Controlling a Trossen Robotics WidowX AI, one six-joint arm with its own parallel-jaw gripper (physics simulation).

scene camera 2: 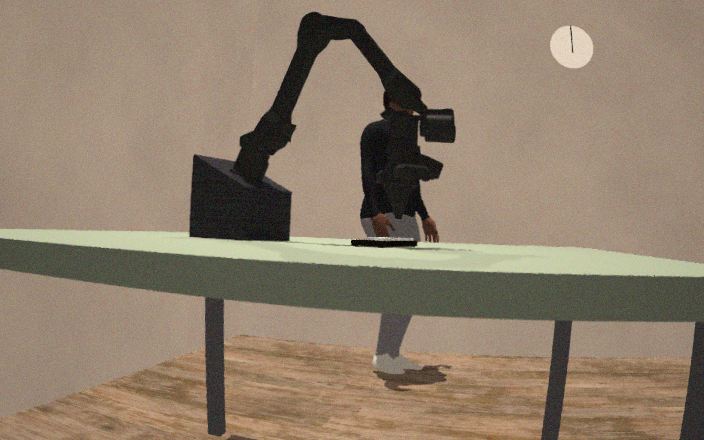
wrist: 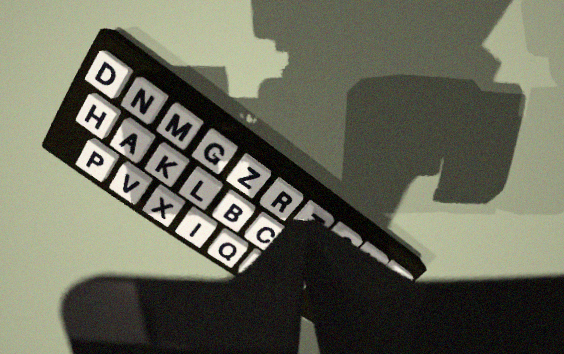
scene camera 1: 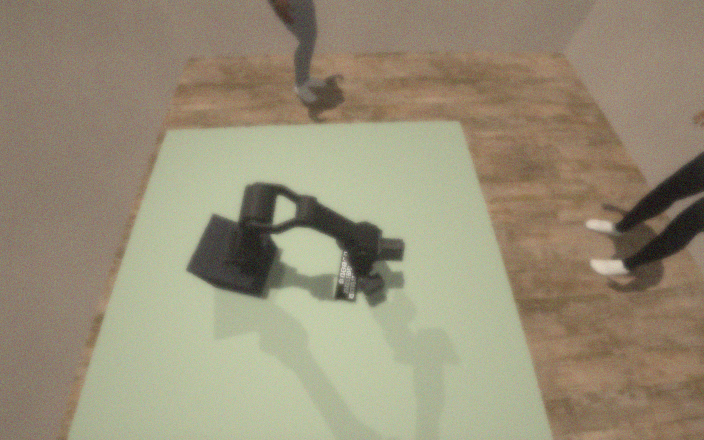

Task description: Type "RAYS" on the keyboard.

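Pixels of known places: gripper, between the fingertips: (scene camera 2: 398,219) (wrist: 302,232) (scene camera 1: 357,270); arm's base, origin of its link: (scene camera 2: 245,175) (scene camera 1: 235,254).
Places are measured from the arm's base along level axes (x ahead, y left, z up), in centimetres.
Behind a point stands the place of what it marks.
The black keyboard (scene camera 1: 346,294) @(x 28.9, y -15.7, z -13.0 cm) (scene camera 2: 384,242) @(x 31.1, y -18.1, z -13.2 cm) (wrist: 70,125) @(x 33.8, y 0.6, z -13.0 cm) lies flat on the green table, slanting down to the right in the wrist view. There, the A key (wrist: 131,141) @(x 34.0, y -2.6, z -12.4 cm) and R key (wrist: 283,200) @(x 33.1, y -9.8, z -12.4 cm) show fully. The S key (wrist: 348,236) @(x 32.1, y -13.3, z -12.4 cm) and the Y key (wrist: 401,270) @(x 30.9, y -16.7, z -12.5 cm) at the right end are partly covered by the fingers. My gripper (scene camera 2: 398,215) @(x 33.7, y -10.2, z -8.7 cm) (wrist: 302,232) @(x 33.7, y -10.2, z -8.7 cm) is shut and empty, pointing down a little above the keyboard. In the wrist view its fingertips overlap the lower edge of the T key (wrist: 316,214) @(x 32.8, y -11.4, z -12.4 cm) and hide the keys below it.
The arm's dark base (scene camera 1: 228,256) @(x 0.9, y -3.7, z 7.8 cm) (scene camera 2: 238,212) @(x 1.3, y -9.6, z -8.5 cm) stands on the green table (scene camera 1: 394,166) @(x 59.4, y 29.4, z -14.2 cm) (scene camera 2: 493,295) @(x 40.2, y -74.3, z -16.2 cm), left of the keyboard in both scene views. A person (scene camera 1: 306,46) (scene camera 2: 371,155) stands beyond the table. Another person's legs (scene camera 1: 669,207) show at the right in scene camera 1.
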